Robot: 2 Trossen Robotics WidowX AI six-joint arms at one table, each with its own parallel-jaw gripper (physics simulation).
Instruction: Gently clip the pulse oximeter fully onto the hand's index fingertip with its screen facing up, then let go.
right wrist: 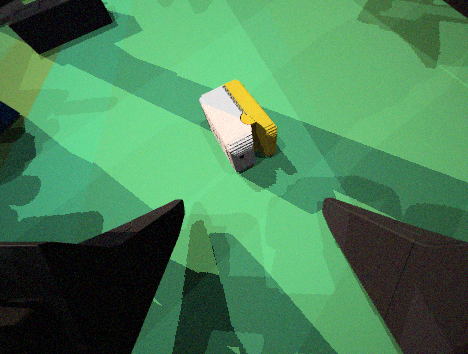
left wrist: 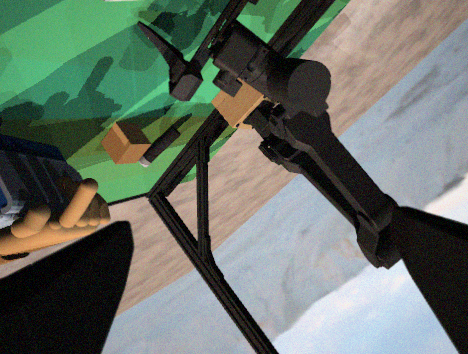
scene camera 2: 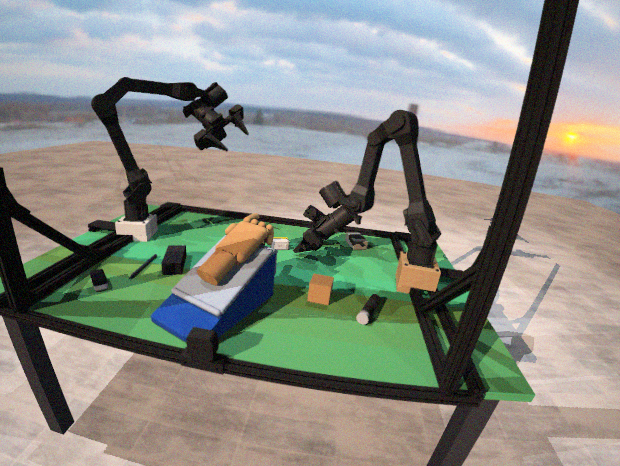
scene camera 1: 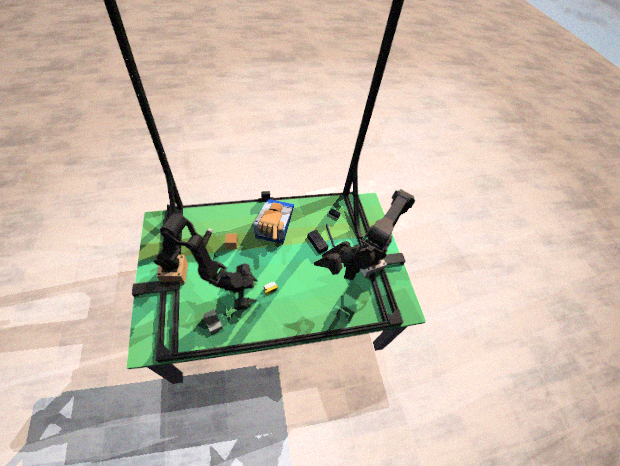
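Pixels of known places: left gripper, fingertip midpoint: [left wrist: 262, 227] [scene camera 2: 237, 142] [scene camera 1: 318, 259]; right gripper, fingertip midpoint: [right wrist: 253, 205] [scene camera 2: 297, 247] [scene camera 1: 257, 290]; left arm's base, origin of the base link: [scene camera 2: 136, 218]; right arm's base, origin of the base link: [left wrist: 258, 112] [scene camera 2: 420, 261] [scene camera 1: 170, 265].
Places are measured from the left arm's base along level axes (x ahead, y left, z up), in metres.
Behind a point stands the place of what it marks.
Observation:
The white-and-yellow pulse oximeter [scene camera 1: 270, 287] {z -0.028, x 0.473, y -0.038 m} [scene camera 2: 280, 244] {z -0.040, x 0.473, y -0.058 m} [right wrist: 225, 122] {z -0.028, x 0.479, y -0.051 m} lies on its side on the green table, its two halves side by side; its screen does not show. My right gripper [scene camera 1: 254, 291] {z -0.051, x 0.528, y -0.054 m} [right wrist: 253, 205] {z -0.051, x 0.528, y -0.054 m} is open and empty, low over the table beside the oximeter, which shows ahead of the fingertips in the right wrist view. The tan hand [scene camera 1: 272, 217] {z 0.092, x 0.372, y -0.302 m} [scene camera 2: 245, 235] {z 0.090, x 0.384, y -0.315 m} rests on the sloped support, its index finger [scene camera 1: 274, 232] [left wrist: 80, 202] standing out from the curled fingers. No clip is on that finger. My left gripper [scene camera 2: 237, 141] {z 0.254, x 0.321, y 0.043 m} [left wrist: 262, 227] {z 0.254, x 0.321, y 0.043 m} is open and empty, high above the table.
The blue wedge support [scene camera 2: 250, 290] {z 0.000, x 0.402, y -0.395 m} carries the hand. An orange cube [scene camera 1: 231, 241] {z -0.009, x 0.567, y -0.306 m} [scene camera 2: 319, 289] {z -0.021, x 0.556, y -0.348 m} [left wrist: 122, 145] {z -0.021, x 0.543, y -0.307 m} and a dark cylinder [scene camera 2: 370, 305] {z -0.033, x 0.669, y -0.391 m} lie on one side, a black box [scene camera 1: 317, 241] {z -0.025, x 0.190, y -0.184 m} [scene camera 2: 173, 259] {z -0.025, x 0.190, y -0.226 m} and pen [scene camera 2: 142, 266] {z -0.052, x 0.104, y -0.225 m} on the other. A grey block [scene camera 1: 212, 322] {z -0.029, x 0.737, y 0.027 m} is near the table edge.

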